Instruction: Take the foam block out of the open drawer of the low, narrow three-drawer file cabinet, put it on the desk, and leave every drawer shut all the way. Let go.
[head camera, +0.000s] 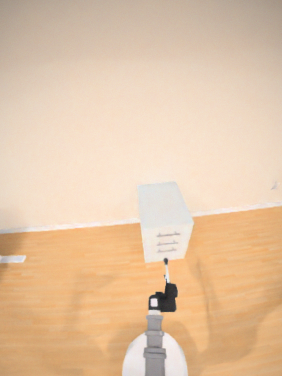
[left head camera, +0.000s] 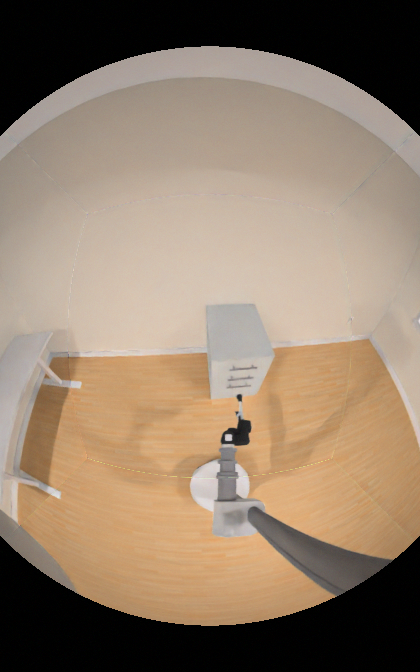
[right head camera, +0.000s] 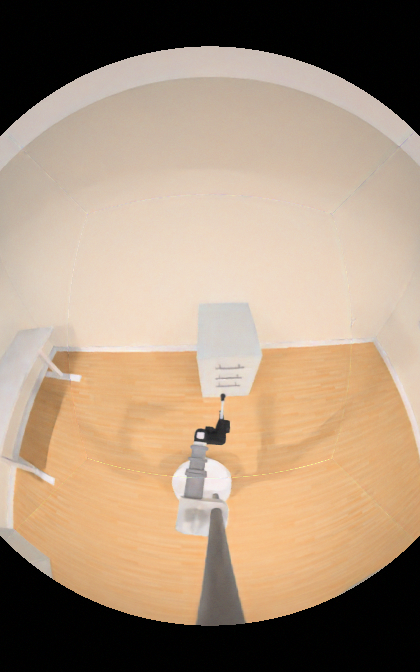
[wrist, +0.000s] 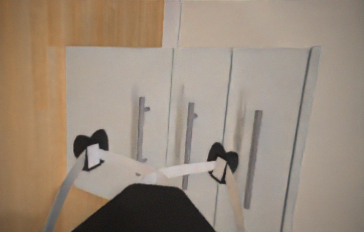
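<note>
The low, narrow file cabinet (head camera: 162, 205) (left head camera: 235, 327) (right head camera: 225, 325) is pale grey and stands against the wall. Its three drawer fronts, each with a grey bar handle, look flush and shut; in the wrist view the cabinet front (wrist: 115, 70) lies turned on its side. My gripper (head camera: 166, 262) (left head camera: 239, 398) (right head camera: 223, 397) (wrist: 159, 149) is open and empty, in front of the cabinet near its lower part, its fingertips spread wide. The foam block does not show in any view. The desk (left head camera: 22, 352) (right head camera: 25, 342) is pale and stands at the far left; part of its top shows.
The desk's leg feet (left head camera: 70, 384) (right head camera: 70, 378) stick out over the wooden floor (head camera: 60, 310). The wall (head camera: 100, 125) is right behind the cabinet. My round white base (left head camera: 200, 485) (right head camera: 182, 482) stands in front of the cabinet, under the arm.
</note>
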